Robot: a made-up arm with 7 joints. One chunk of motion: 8 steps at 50 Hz.
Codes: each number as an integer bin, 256 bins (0 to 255) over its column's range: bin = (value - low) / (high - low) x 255, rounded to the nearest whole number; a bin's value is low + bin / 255 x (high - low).
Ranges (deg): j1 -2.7..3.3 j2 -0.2..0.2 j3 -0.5..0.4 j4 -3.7..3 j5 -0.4..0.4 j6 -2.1..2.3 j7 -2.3..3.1
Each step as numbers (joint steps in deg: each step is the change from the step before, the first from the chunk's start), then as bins.
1 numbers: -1.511 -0.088 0.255 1.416 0.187 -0.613 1.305
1 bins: 51 71 214 195 187 86 170
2 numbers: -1.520 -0.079 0.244 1.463 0.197 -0.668 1.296
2 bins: 50 77 211 197 190 83 170
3 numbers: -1.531 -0.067 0.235 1.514 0.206 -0.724 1.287
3 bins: 50 85 208 198 193 80 169
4 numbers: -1.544 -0.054 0.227 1.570 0.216 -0.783 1.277
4 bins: 49 93 206 201 196 76 169
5 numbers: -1.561 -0.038 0.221 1.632 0.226 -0.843 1.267
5 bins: 48 103 204 203 200 73 168
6 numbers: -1.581 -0.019 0.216 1.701 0.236 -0.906 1.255
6 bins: 48 115 203 206 203 69 168
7 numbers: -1.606 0.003 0.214 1.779 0.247 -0.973 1.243
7 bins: 46 129 202 209 206 65 167
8 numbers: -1.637 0.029 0.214 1.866 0.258 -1.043 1.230
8 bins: 45 146 202 212 210 61 167
